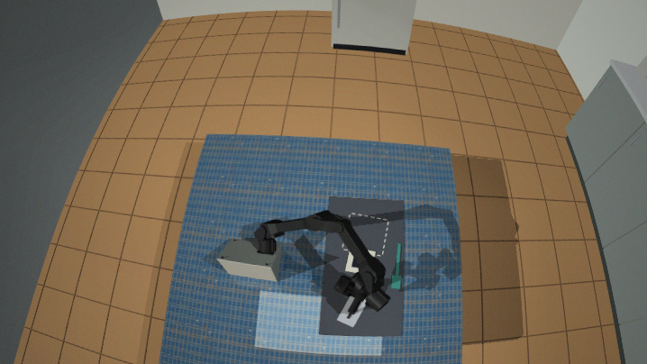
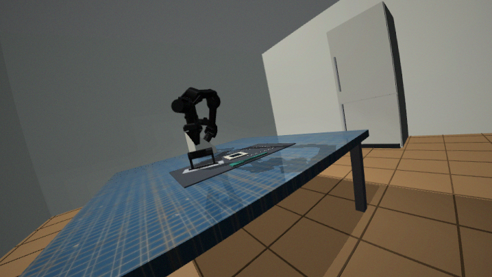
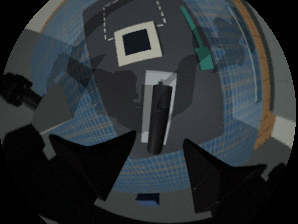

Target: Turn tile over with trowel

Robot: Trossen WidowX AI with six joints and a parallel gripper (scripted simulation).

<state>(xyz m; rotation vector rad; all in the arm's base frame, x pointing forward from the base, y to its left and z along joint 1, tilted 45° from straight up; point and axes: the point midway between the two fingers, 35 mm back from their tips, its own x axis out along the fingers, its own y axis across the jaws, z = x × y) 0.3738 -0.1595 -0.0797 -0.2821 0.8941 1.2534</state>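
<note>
My gripper tip is 190 mm to the right of the white tile and 110 mm above it. Round my gripper tip: teal trowel (160 mm to the left, 160 mm ahead, 110 mm below).
</note>
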